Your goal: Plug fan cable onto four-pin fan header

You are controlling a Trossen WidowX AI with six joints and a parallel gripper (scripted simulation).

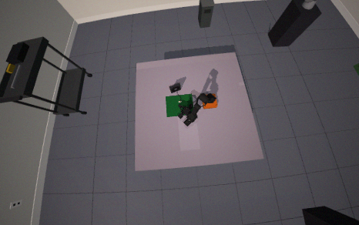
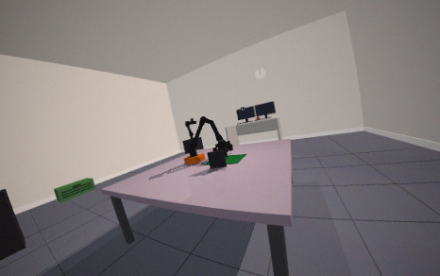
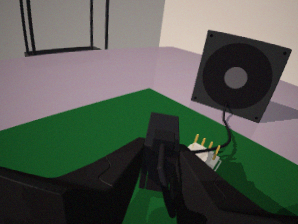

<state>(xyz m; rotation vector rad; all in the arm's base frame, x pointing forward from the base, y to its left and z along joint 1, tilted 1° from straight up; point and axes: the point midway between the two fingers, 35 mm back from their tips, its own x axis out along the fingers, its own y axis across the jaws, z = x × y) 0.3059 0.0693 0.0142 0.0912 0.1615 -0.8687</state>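
Now: the board 1 cm ahead of my gripper tip, 3 cm to the right of it and 7 cm below it. From my gripper tip the other things lie so: fan cable plug 1 cm below; black fan 4 cm ahead, 21 cm to the right.
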